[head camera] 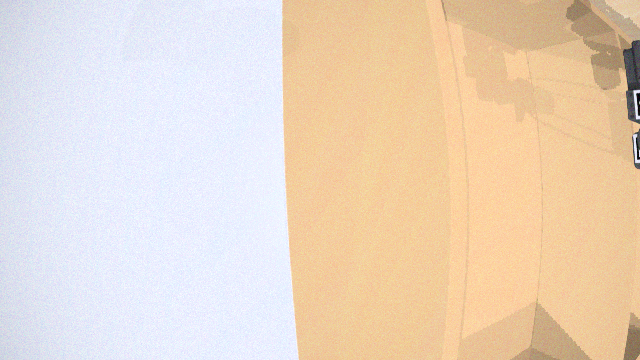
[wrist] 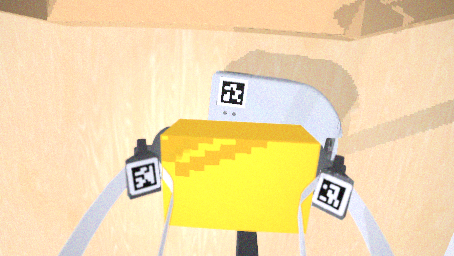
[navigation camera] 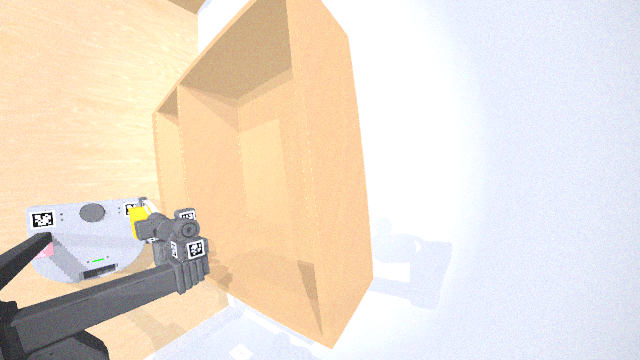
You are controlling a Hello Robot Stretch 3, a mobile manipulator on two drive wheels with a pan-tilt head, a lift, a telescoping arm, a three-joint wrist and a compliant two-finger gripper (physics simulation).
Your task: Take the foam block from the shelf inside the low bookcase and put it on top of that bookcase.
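Seen in the pictures: robot's base at its link origin: [navigation camera: 93,211].
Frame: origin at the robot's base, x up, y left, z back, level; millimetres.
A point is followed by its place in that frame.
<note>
The yellow foam block [navigation camera: 139,221] [wrist: 240,185] is held between the two fingertips of my gripper [wrist: 238,151] {x 495, y -124, z 21 mm}, which is shut on it. In the navigation camera view the block is partly hidden behind the wrist, outside the open front of the bookcase, above my base. The low wooden bookcase [navigation camera: 332,165] {x 1060, y -349, z -88 mm} [head camera: 367,175] {x 1061, y -385, z -14 mm} has its open front toward my arm, and its top board shows bare in the head camera view. In the head camera view a bit of my wrist shows at the right edge; the block does not show there. In the wrist view the bookcase's front edge is at the top.
My arm [navigation camera: 100,300] {x 851, y -5, z 92 mm} reaches from the lower left toward the bookcase front. My white base [navigation camera: 100,240] {x 160, y -15, z 113 mm} [wrist: 280,102] stands on the wooden floor [navigation camera: 90,100] {x 1, y -1, z -521 mm} [wrist: 100,90] below the block. A white wall or floor area [head camera: 140,180] {x 1249, y -571, z -14 mm} lies beyond the bookcase.
</note>
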